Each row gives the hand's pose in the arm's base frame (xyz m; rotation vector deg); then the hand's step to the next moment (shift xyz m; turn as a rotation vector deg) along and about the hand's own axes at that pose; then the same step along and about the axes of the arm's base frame.
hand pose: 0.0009 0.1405 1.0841 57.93 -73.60 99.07
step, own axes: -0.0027 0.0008 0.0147 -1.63 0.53 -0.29
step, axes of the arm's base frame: 0.0027 -0.0147 0.0000 0.15 -0.01 -1.73
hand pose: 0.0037 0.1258 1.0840 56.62 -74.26 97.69
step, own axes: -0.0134 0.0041 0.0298 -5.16 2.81 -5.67
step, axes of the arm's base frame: 0.0056 -0.0314 -0.0082 -1.17 4.38 -6.79
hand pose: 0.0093 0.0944 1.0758 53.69 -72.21 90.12
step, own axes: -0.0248 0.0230 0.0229 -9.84 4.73 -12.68
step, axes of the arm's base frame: -0.0132 -0.0289 -0.0257 -1.68 10.24 -13.13
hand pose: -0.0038 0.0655 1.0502 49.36 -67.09 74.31
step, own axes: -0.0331 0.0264 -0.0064 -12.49 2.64 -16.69
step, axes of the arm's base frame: -0.0216 0.0010 -0.0370 1.27 13.15 -16.34
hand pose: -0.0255 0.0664 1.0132 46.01 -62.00 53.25
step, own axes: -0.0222 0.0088 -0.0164 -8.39 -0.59 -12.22
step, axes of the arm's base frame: -0.0063 0.0132 -0.0250 3.37 8.78 -11.47
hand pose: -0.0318 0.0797 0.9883 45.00 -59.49 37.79
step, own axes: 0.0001 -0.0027 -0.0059 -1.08 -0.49 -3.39
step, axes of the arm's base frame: 0.0051 0.0033 -0.0023 1.65 2.39 -2.11
